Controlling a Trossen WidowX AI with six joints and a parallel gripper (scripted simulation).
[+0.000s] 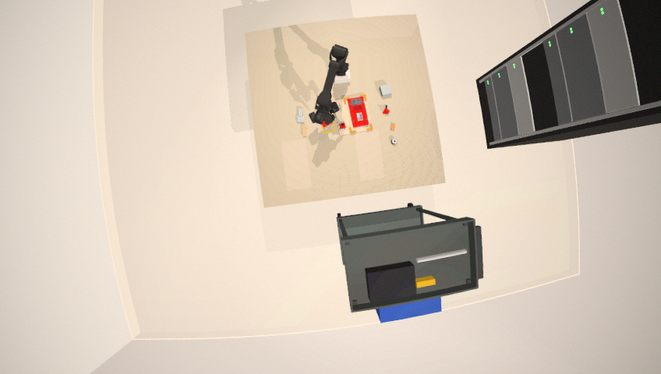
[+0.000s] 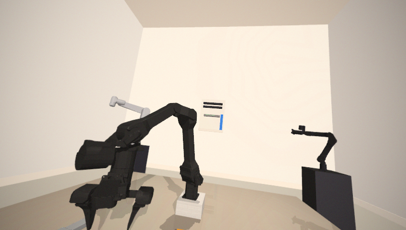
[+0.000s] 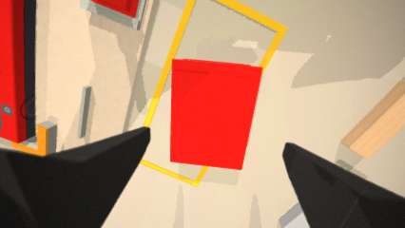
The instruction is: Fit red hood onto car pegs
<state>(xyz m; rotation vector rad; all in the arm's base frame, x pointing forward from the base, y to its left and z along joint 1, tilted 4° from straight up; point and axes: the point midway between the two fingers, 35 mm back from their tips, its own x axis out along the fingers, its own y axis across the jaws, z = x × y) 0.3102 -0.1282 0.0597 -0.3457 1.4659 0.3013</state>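
Now: the red hood 5 cm below my gripper tip. Also, from my gripper tip: jig (2 cm behind, 21 cm to the left, 5 cm below).
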